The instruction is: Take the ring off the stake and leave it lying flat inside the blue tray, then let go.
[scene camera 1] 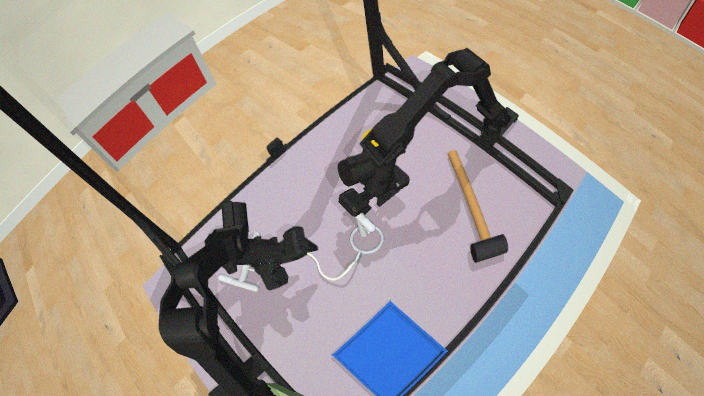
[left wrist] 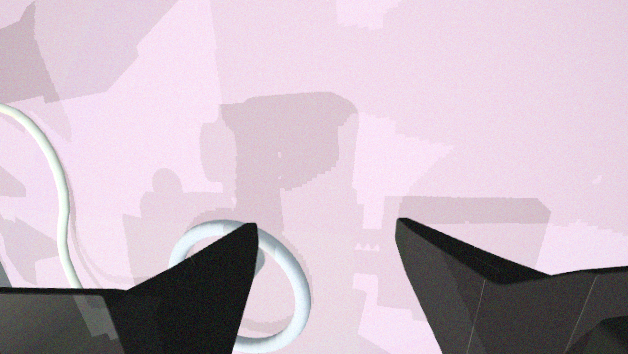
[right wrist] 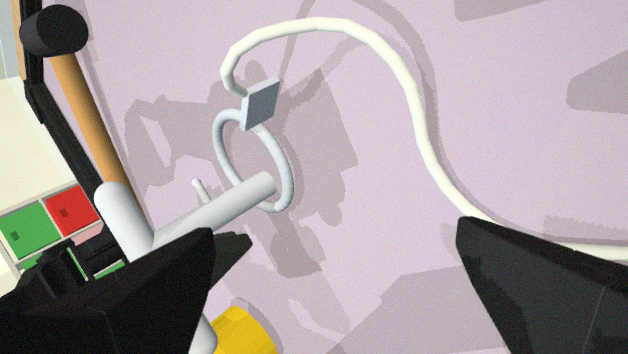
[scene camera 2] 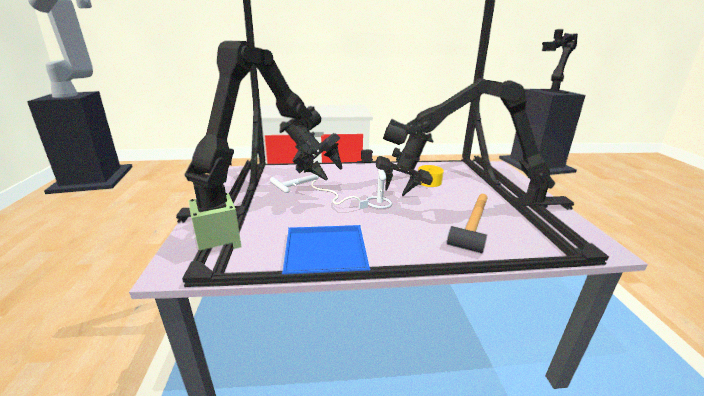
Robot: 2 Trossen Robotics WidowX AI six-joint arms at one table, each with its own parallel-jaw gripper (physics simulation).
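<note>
The white ring lies around the foot of the upright white stake. A white cord runs from its grey tab. My left gripper is open and empty, low over the table just right of the stake in scene camera 2; one finger hides part of the ring in the left wrist view. My right gripper is open and empty, above the cord. The blue tray is empty near the front edge.
A hammer lies at the right in both scene views. A white T-shaped piece is by the right gripper. A yellow cylinder is behind the left gripper. Black rails edge the table.
</note>
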